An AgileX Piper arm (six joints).
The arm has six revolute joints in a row. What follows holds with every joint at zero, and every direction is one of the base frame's.
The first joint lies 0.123 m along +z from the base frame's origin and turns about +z.
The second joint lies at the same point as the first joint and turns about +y.
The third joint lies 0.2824 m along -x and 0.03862 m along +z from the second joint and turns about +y.
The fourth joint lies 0.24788 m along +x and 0.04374 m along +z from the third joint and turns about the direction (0.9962, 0, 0.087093).
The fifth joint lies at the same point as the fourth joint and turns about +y.
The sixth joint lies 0.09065 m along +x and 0.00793 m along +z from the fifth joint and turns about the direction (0.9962, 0, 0.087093).
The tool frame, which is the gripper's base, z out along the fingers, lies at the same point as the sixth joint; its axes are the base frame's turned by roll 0, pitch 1.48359 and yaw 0 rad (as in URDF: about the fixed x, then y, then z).
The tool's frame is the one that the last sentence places.
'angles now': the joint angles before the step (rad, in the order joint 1, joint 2, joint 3, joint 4, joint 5, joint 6). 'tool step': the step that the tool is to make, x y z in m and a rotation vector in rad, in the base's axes. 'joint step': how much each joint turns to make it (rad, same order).
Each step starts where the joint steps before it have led.
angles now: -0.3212 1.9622 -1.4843 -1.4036 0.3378 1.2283
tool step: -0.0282 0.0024 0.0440 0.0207 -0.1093 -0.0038
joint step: -0.0232 -0.1410 0.0581 0.0247 -0.0389 0.0217
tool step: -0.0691 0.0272 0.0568 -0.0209 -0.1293 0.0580
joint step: -0.0117 -0.3021 0.1950 -0.0237 -0.0763 0.0311
